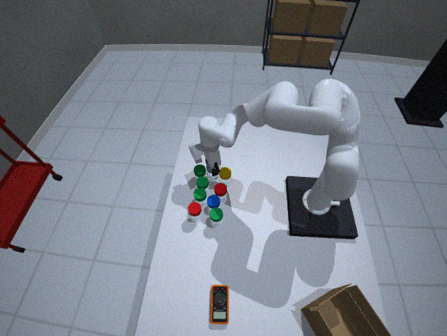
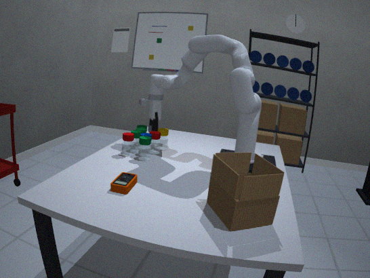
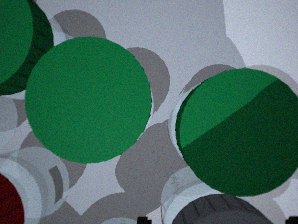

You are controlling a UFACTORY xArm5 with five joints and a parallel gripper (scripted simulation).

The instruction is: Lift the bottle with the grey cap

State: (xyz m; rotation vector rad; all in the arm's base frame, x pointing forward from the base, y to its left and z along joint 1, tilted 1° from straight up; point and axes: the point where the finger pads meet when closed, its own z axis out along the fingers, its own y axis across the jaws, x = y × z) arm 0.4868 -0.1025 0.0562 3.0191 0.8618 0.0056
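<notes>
Right now my hand is 4 cm above the grey-capped bottle. Also, from my hand: blue-capped bottle 18 cm to the left, 4 cm below, 3 cm behind; then yellow-capped bottle 6 cm behind, 4 cm below, 3 cm to the left.
</notes>
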